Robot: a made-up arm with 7 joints. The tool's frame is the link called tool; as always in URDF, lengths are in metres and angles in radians. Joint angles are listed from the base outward. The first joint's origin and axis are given. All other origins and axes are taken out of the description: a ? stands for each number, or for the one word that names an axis. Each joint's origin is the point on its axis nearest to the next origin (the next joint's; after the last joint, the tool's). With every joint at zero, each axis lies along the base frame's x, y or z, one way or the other. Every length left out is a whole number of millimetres.
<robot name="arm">
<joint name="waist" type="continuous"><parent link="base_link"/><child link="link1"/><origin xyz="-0.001 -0.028 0.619"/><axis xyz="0 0 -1"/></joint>
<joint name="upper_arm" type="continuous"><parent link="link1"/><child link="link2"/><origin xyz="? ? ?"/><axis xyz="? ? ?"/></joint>
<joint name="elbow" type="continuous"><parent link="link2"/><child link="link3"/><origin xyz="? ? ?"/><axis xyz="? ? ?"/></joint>
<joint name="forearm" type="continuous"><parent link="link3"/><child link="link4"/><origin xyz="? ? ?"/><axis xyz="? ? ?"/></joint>
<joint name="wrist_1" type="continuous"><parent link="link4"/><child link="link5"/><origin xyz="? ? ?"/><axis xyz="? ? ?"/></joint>
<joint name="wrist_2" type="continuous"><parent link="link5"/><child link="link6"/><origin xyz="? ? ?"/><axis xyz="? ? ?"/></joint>
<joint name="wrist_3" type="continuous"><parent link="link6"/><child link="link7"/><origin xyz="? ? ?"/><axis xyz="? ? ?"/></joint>
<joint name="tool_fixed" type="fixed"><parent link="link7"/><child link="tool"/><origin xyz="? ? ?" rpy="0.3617 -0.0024 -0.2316"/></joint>
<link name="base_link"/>
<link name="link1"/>
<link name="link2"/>
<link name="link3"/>
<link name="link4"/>
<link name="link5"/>
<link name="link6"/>
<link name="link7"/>
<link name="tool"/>
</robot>
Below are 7 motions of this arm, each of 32 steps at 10 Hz.
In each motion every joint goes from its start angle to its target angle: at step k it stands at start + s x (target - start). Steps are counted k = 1, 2, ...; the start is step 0. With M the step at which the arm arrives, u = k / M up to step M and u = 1 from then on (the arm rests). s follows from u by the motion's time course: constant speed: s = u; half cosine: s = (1 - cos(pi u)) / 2; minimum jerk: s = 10 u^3 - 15 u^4 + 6 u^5.
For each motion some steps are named. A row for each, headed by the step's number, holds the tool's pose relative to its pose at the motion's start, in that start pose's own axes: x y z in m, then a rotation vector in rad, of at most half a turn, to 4 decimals.
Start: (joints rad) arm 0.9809 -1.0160 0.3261 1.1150 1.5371 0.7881 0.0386
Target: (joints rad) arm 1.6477 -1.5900 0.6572 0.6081 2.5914 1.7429 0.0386
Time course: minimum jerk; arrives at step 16
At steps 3, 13, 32:
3: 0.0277 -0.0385 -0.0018 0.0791 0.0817 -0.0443
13: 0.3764 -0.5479 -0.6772 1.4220 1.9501 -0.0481
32: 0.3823 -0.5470 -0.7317 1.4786 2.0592 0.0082

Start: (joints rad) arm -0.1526 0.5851 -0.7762 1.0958 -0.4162 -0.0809 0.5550
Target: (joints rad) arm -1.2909 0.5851 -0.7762 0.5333 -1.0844 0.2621 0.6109
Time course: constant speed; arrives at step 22
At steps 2, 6, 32:
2: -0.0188 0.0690 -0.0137 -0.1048 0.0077 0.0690
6: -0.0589 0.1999 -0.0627 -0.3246 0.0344 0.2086
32: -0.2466 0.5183 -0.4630 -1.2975 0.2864 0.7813

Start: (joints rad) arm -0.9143 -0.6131 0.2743 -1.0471 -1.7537 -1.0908 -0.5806
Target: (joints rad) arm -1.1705 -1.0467 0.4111 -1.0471 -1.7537 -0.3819 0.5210
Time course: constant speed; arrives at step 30
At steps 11, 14, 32:
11: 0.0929 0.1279 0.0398 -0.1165 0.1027 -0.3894
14: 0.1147 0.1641 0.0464 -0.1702 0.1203 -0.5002
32: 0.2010 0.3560 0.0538 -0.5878 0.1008 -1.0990

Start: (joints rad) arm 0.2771 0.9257 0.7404 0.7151 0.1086 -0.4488 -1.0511
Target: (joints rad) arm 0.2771 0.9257 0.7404 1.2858 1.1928 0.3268 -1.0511
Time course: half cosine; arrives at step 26
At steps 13, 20, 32:
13: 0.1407 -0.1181 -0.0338 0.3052 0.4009 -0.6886
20: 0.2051 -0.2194 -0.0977 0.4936 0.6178 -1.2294
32: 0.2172 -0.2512 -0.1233 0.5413 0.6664 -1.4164

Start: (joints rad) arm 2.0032 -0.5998 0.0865 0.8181 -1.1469 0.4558 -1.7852
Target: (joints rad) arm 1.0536 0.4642 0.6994 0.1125 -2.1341 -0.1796 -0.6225
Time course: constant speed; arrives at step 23
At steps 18, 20, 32:
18: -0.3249 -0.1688 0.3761 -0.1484 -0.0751 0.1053
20: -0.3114 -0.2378 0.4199 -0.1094 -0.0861 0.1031
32: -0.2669 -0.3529 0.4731 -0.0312 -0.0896 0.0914

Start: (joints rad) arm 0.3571 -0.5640 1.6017 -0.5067 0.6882 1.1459 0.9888
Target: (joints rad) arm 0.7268 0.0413 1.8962 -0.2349 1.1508 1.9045 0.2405
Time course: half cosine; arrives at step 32
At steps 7, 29, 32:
7: -0.0543 -0.0217 -0.0477 -0.0094 0.0476 -0.0333
29: -0.3734 0.0059 -0.4711 0.4247 0.6517 -0.0898
32: -0.3789 0.0109 -0.4818 0.4467 0.6666 -0.0833

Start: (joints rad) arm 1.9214 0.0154 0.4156 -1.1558 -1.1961 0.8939 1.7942
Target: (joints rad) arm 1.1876 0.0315 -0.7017 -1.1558 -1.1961 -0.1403 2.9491
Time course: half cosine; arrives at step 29
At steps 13, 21, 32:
13: 0.2228 -0.1673 -0.2403 0.8194 0.6451 -0.2554
21: 0.3208 -0.0508 -0.5899 1.0228 1.7006 -0.3174
32: 0.2960 0.0777 -0.7055 0.8635 2.1893 -0.1827

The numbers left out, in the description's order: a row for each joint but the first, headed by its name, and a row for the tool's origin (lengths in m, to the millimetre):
upper_arm: xyz -0.017 0.010 0.000, axis 0 1 0
elbow: xyz 0.017 0.000 0.558, axis 0 0 -1
forearm: xyz -0.030 0.011 0.000, axis 0 1 0
wrist_1: xyz 0.007 0.000 0.404, axis 0 0 -1
wrist_2: xyz -0.004 -0.019 0.000, axis 0 1 0
wrist_3: xyz -0.007 0.000 0.102, axis 0 0 -1
tool: xyz 0.006 0.029 0.000

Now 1 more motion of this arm.
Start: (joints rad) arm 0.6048 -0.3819 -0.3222 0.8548 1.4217 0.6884 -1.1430
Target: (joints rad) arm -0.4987 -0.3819 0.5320 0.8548 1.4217 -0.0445 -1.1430
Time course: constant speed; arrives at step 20
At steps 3, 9, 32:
3: 0.0012 -0.0246 0.0261 -0.0863 -0.0155 0.0710
9: 0.0233 -0.0591 0.0815 -0.2551 -0.0433 0.2092
32: 0.1150 -0.0571 0.1656 -0.5661 -0.0885 0.4536

